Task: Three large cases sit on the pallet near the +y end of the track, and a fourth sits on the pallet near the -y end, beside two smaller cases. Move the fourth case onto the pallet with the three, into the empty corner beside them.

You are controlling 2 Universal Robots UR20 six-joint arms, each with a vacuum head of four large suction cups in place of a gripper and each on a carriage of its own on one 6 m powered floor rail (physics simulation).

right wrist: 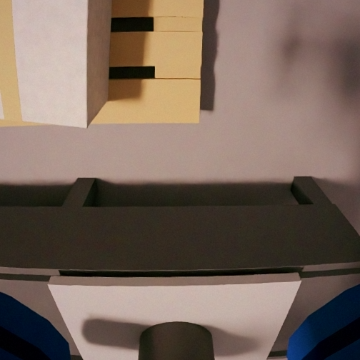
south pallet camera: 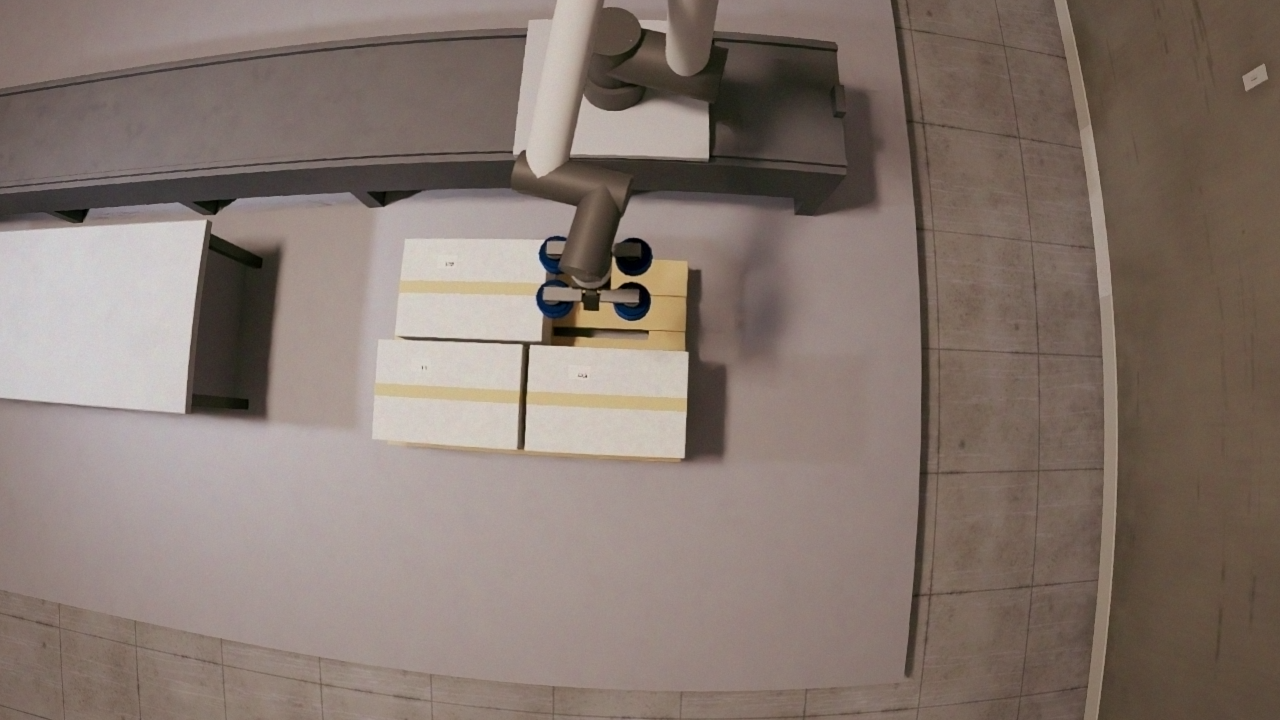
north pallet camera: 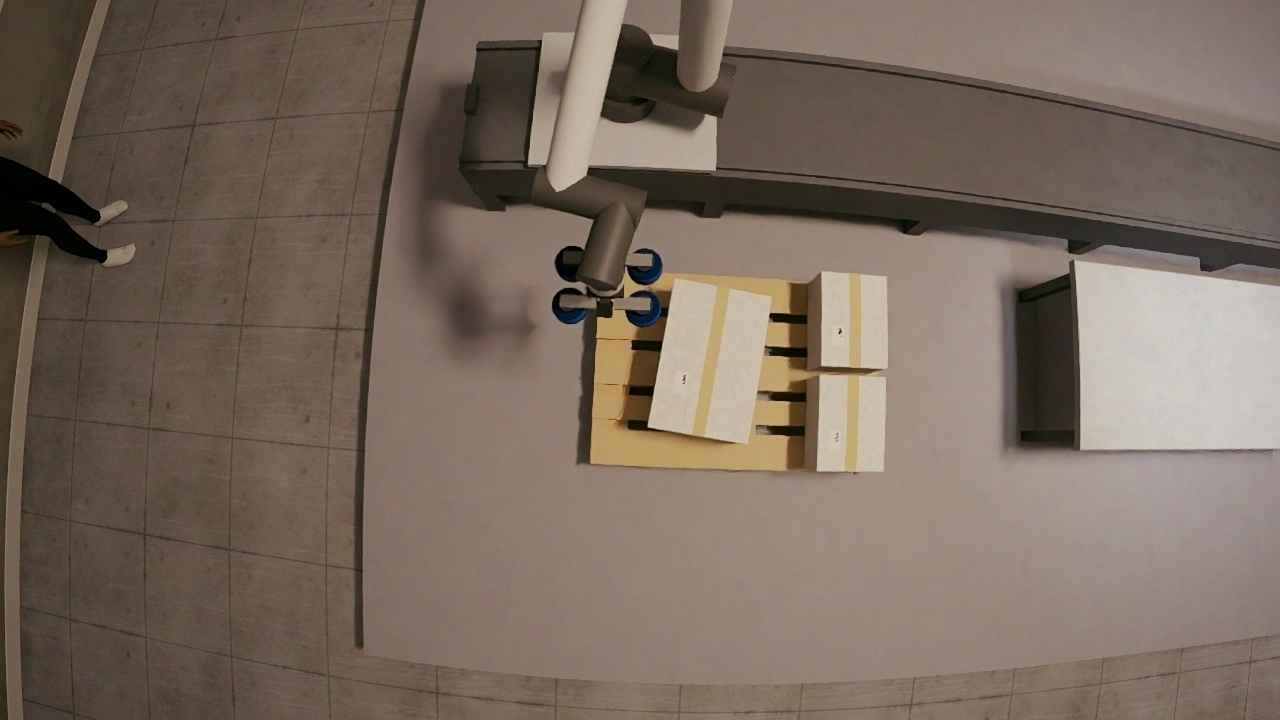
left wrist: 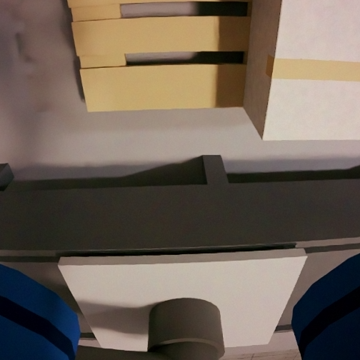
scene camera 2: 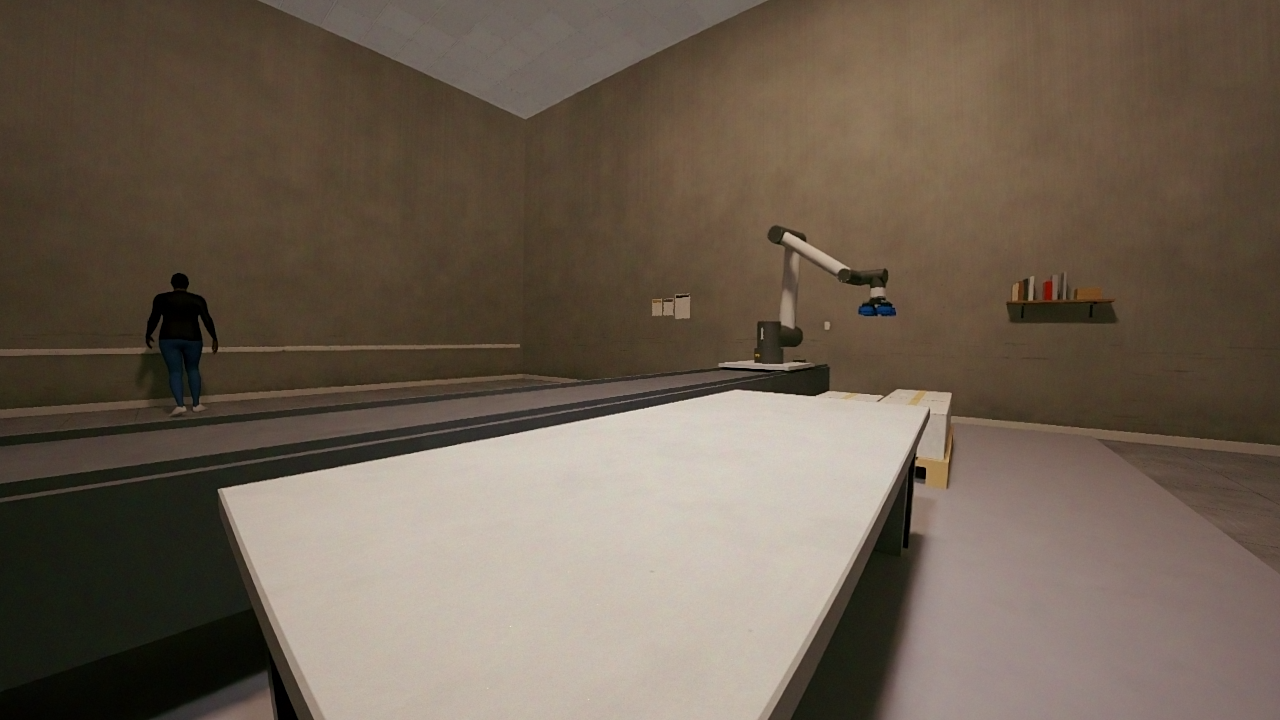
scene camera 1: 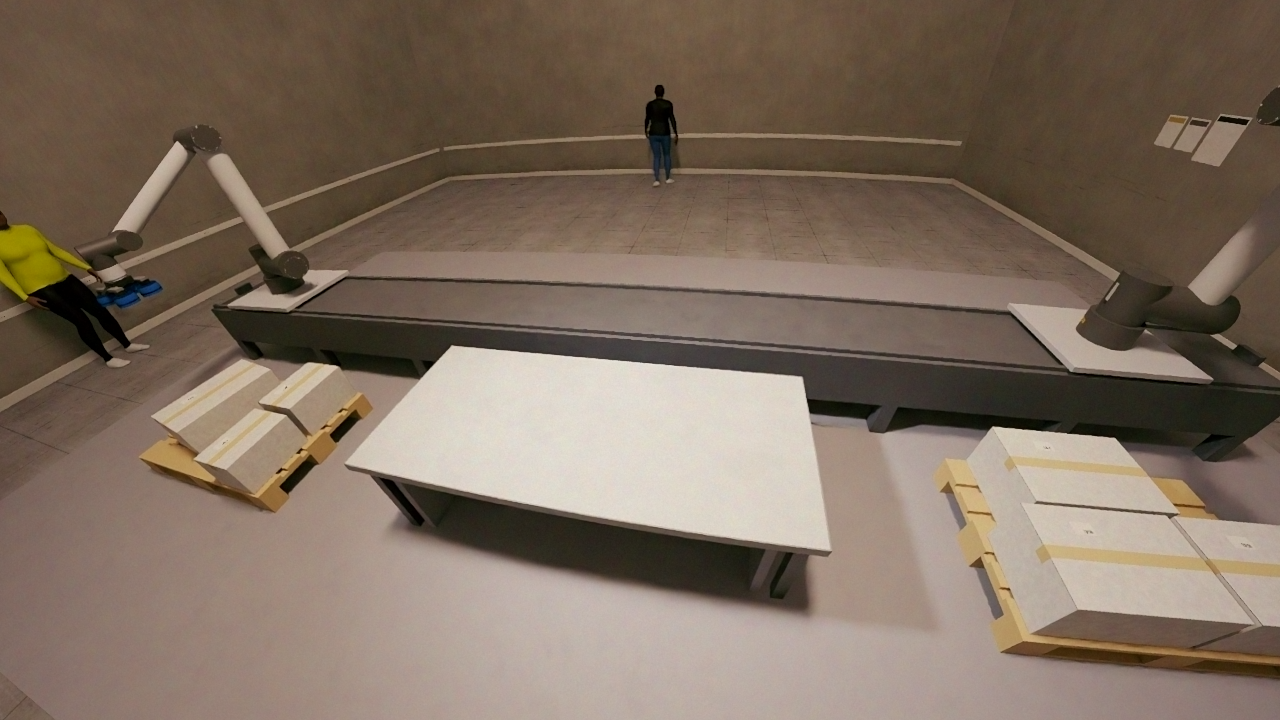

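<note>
The fourth large case point(scene camera 1: 210, 407) point(north pallet camera: 716, 358) point(right wrist: 55, 65) sits slightly turned on its pallet point(scene camera 1: 170, 461) point(north pallet camera: 698, 454) point(right wrist: 175, 105), apart from two smaller cases point(north pallet camera: 847, 313) point(north pallet camera: 845, 422) at the pallet's right edge. Three large cases point(south pallet camera: 474, 313) point(south pallet camera: 447, 419) point(south pallet camera: 606, 434) stand on the other pallet point(south pallet camera: 666, 315) point(left wrist: 160, 37), whose top right corner in the south pallet view is bare. My left gripper point(scene camera 2: 877, 308) point(south pallet camera: 593, 277) is open, holds nothing and hangs high above that corner. My right gripper point(scene camera 1: 129, 291) point(north pallet camera: 607, 286) is open and empty, high at the top left corner of the fourth case's pallet, beside the case.
A white table point(scene camera 1: 599, 447) point(scene camera 2: 581, 537) point(north pallet camera: 1172, 358) point(south pallet camera: 98, 313) stands between the pallets. The dark rail point(scene camera 1: 671, 313) point(north pallet camera: 939, 125) point(south pallet camera: 268, 116) runs behind them. A person in yellow point(scene camera 1: 40, 259) is near the right arm; another person point(scene camera 1: 660, 120) point(scene camera 2: 181, 322) stands at the far wall.
</note>
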